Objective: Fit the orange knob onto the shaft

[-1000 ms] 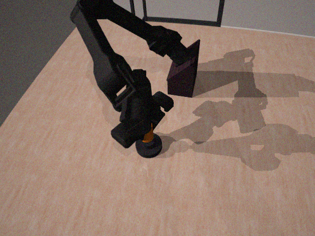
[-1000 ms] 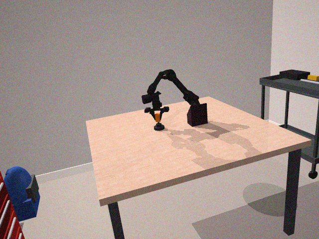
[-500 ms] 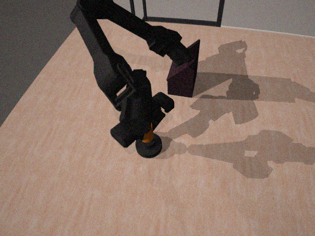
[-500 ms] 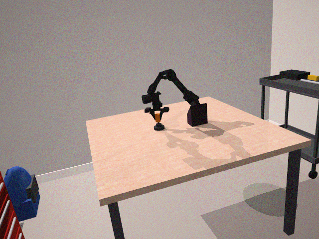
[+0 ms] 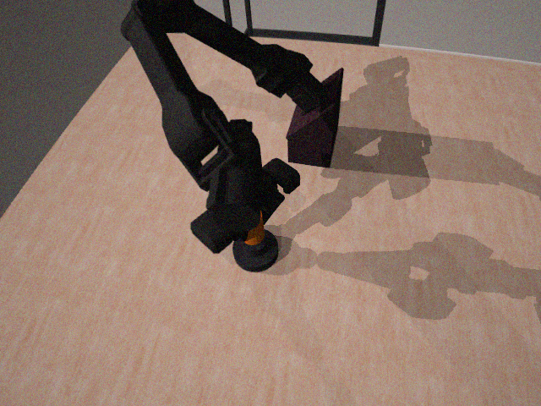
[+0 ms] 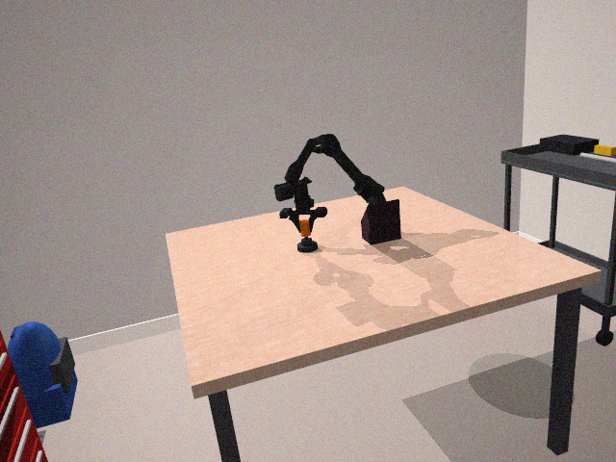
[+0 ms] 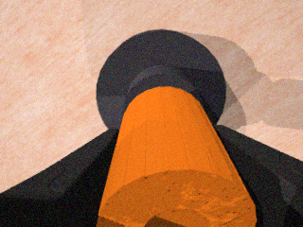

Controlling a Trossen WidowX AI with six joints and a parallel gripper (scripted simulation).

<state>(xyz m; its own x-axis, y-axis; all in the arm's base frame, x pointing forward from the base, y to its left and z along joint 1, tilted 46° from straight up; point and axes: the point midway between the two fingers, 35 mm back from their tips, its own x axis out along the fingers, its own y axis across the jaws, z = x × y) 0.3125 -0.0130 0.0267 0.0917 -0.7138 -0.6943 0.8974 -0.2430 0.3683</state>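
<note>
My gripper tip is 2 cm below the orange knob. Round my gripper tip: round pedestal 4 cm below.
</note>
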